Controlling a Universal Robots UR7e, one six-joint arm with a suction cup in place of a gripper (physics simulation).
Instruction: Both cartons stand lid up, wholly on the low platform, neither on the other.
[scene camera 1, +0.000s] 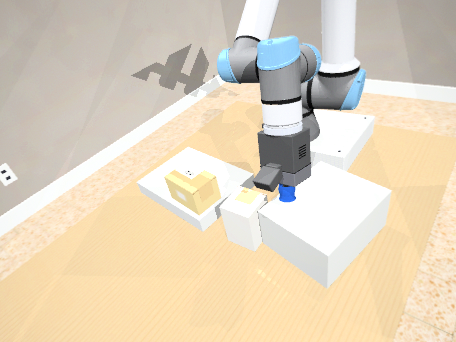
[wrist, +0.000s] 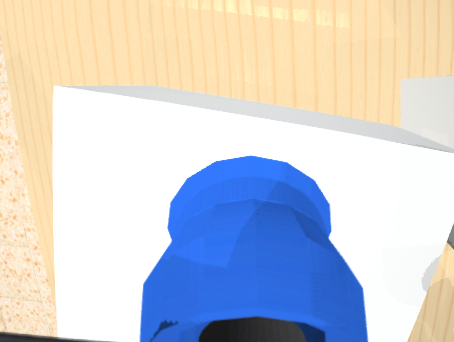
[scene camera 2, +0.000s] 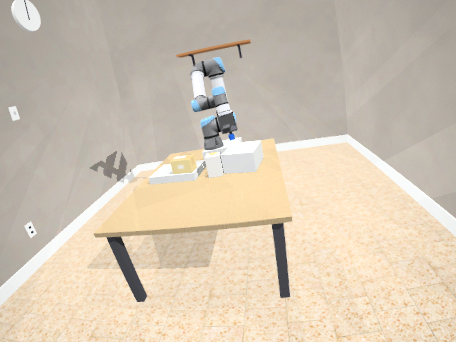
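Where they show: end effector, tool point: (scene camera 1: 287, 198) (wrist: 248, 231) (scene camera 2: 232, 139); arm's base, origin of the base link: (scene camera 2: 214, 147).
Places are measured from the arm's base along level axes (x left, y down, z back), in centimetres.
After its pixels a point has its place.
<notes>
A yellow carton (scene camera 1: 192, 192) {y -6.8, x 2.0, z -46.3 cm} (scene camera 2: 183, 164) {y -4.0, x -2.1, z -47.0 cm} with a white label on top stands upright on the low white platform (scene camera 1: 150, 183) {y 1.7, x -23.0, z -48.2 cm} (scene camera 2: 161, 177) {y 2.4, x -18.3, z -50.0 cm}, near its front right side in scene camera 1. A narrow, tall white box (scene camera 1: 242, 227) {y -1.8, x 17.8, z -43.7 cm} (scene camera 2: 214, 166) {y -0.2, x 16.4, z -44.0 cm} with a yellow patch on top stands between the low platform and the large white block. I cannot tell whether it is the second carton. My blue suction cup (scene camera 1: 287, 199) (scene camera 2: 231, 137) (wrist: 250, 170) is over the large white block, with nothing seen on it. The exact gap below the cup is unclear.
The large white block (scene camera 1: 345, 200) {y -5.5, x 33.7, z -24.0 cm} (scene camera 2: 245, 160) {y -1.0, x 34.6, z -39.7 cm} (wrist: 100, 200) {y -5.5, x 36.9, z -34.1 cm} stands higher than the low platform, to its right. A white base plate (scene camera 1: 350, 132) {y -0.6, x 14.8, z 9.0 cm} lies behind it at the arm's foot. The wooden table (scene camera 1: 150, 280) {y 6.4, x 6.1, z -67.0 cm} (scene camera 2: 200, 205) {y 6.5, x 20.7, z -79.2 cm} (wrist: 200, 50) {y 6.5, x 35.7, z -43.0 cm} carries everything.
</notes>
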